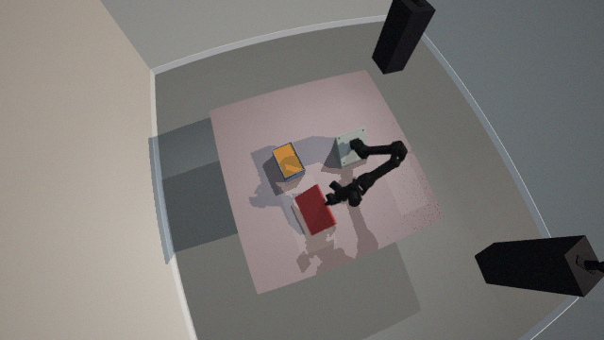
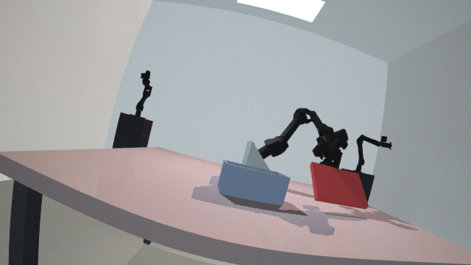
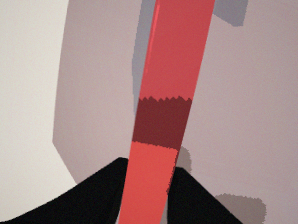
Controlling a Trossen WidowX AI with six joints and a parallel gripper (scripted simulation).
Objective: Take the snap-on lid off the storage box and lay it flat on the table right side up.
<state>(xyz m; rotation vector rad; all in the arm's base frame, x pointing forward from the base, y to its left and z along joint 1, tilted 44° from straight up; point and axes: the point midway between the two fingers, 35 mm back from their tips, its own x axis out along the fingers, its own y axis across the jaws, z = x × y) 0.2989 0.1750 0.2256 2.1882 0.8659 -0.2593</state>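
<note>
The lid lies 6 cm ahead of my gripper tip and 5 cm below it. Round my gripper tip: blue storage box (35 cm to the right, 10 cm below, 9 cm ahead).
</note>
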